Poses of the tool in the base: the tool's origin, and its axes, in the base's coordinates. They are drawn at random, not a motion.
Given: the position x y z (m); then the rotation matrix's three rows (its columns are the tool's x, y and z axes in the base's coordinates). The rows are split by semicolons.
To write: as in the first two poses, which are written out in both.
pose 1, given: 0.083, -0.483, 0.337; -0.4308, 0.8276, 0.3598; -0.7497, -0.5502, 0.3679; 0.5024, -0.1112, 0.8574
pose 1, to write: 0.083, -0.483, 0.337, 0.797, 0.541, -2.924
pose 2, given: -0.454, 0.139, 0.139; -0.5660, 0.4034, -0.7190; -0.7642, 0.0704, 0.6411; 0.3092, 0.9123, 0.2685
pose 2, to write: -0.454, 0.139, 0.139, 2.413, 1.299, 1.898
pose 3, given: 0.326, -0.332, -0.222; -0.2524, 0.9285, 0.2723; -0.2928, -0.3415, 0.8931; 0.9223, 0.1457, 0.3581
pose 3, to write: 0.326, -0.332, -0.222, 1.275, 1.205, 2.985
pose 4, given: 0.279, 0.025, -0.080; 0.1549, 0.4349, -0.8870; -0.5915, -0.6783, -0.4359; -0.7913, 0.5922, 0.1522
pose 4, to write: 0.279, 0.025, -0.080, -2.685, 1.418, 0.642
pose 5, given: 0.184, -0.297, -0.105; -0.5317, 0.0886, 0.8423; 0.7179, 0.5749, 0.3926; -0.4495, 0.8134, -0.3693
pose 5, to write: 0.184, -0.297, -0.105, 0.436, 1.949, 1.066
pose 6, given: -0.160, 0.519, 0.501; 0.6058, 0.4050, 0.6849; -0.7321, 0.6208, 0.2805; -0.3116, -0.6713, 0.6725
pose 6, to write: -0.160, 0.519, 0.501, 0.389, 0.833, -1.136
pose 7, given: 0.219, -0.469, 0.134; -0.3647, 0.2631, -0.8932; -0.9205, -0.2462, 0.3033; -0.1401, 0.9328, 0.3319
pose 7, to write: 0.219, -0.469, 0.134, 2.814, 1.232, 1.422
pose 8, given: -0.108, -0.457, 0.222; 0.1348, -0.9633, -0.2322; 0.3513, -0.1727, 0.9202; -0.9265, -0.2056, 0.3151
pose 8, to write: -0.108, -0.457, 0.222, 1.818, 1.250, -0.218
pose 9, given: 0.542, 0.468, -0.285; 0.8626, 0.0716, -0.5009; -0.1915, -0.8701, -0.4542; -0.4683, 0.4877, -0.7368
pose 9, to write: 0.542, 0.468, -0.285, -2.405, 2.399, 0.806
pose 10, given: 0.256, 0.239, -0.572; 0.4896, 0.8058, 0.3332; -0.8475, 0.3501, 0.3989; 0.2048, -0.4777, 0.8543
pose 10, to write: 0.256, 0.239, -0.572, 0.875, 0.547, -1.976
